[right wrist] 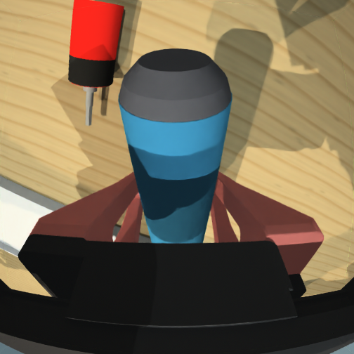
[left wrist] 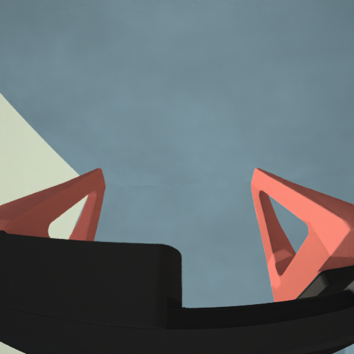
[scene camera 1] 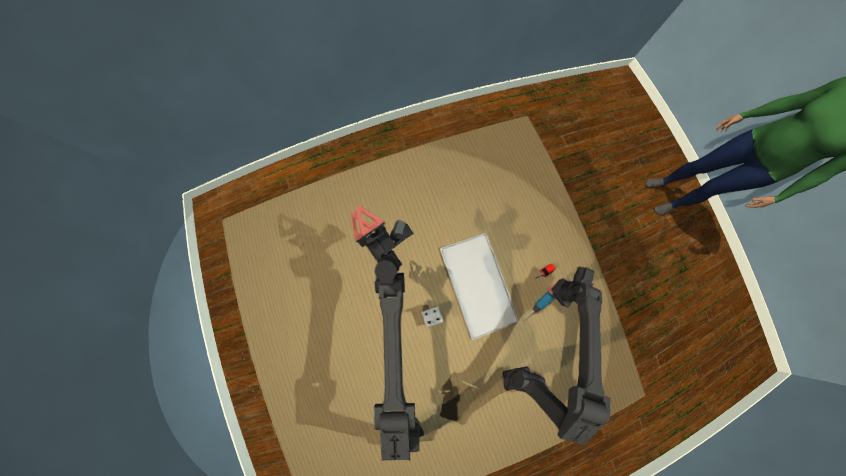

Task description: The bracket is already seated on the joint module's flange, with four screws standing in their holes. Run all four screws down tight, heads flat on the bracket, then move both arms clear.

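Places are measured from the left arm's base along level axes (x back, y right, z up), in centimetres.
Pixels of known places: left gripper, fingertip midpoint: (scene camera 1: 354,210); right gripper, fingertip midpoint: (scene camera 1: 551,292); right arm's base, origin of the base link: (scene camera 1: 516,377).
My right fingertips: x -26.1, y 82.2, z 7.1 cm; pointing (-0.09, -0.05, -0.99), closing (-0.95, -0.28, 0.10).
Note:
Behind a point stands the place of what it marks.
The bracket on the joint module (scene camera 1: 432,316) @[x -41.4, y 32.3, z 6.6 cm] is a small light grey block with dark screw spots, left of the white tray in the scene view; how far the screws stand out is too small to tell. My right gripper (right wrist: 176,177) (scene camera 1: 552,292) @[x -26.1, y 82.2, z 7.1 cm] is shut on a blue screwdriver (right wrist: 176,135) (scene camera 1: 543,301) @[x -25.1, y 76.0, z 9.1 cm] with a dark grey cap; its shaft points down-left in the scene view, to the right of the tray and apart from the bracket. My left gripper (left wrist: 177,176) (scene camera 1: 357,221) @[x -81.0, y 26.0, z 45.2 cm] is open and empty, up and to the left of the bracket in the scene view.
A white tray (scene camera 1: 479,286) @[x -42.9, y 56.3, z 0.4 cm] lies between the bracket and the blue screwdriver. A short red and black screwdriver (scene camera 1: 547,270) @[x -34.6, y 86.8, z 3.2 cm] (right wrist: 95,42) lies on the table (scene camera 1: 473,183) @[x -86.2, y 77.0, z 0.0 cm] near my right gripper. A person (scene camera 1: 795,142) in green stands at the right.

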